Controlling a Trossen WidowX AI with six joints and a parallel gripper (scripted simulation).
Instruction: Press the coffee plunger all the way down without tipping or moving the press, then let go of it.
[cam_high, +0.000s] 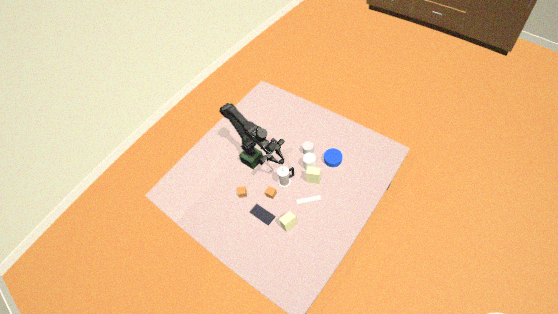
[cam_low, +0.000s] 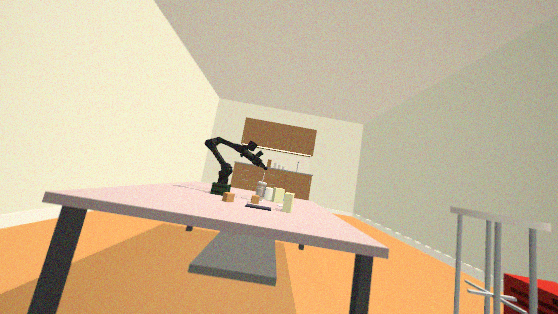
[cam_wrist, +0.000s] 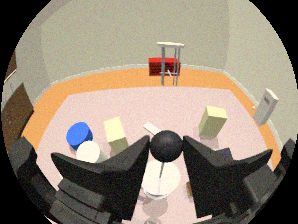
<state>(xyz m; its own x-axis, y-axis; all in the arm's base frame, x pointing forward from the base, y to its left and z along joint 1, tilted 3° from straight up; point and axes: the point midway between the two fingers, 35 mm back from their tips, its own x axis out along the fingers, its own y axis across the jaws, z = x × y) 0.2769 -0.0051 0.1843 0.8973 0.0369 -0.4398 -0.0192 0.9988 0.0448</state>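
The coffee press is 130 mm below my gripper tip, 10 mm to the left of it and 10 mm behind it. Round my gripper tip: white bar (250 mm below, 180 mm ahead); then dark flat card (250 mm to the right, 240 mm below, 30 mm ahead); then blue disc (330 mm to the left, 230 mm below, 120 mm ahead).
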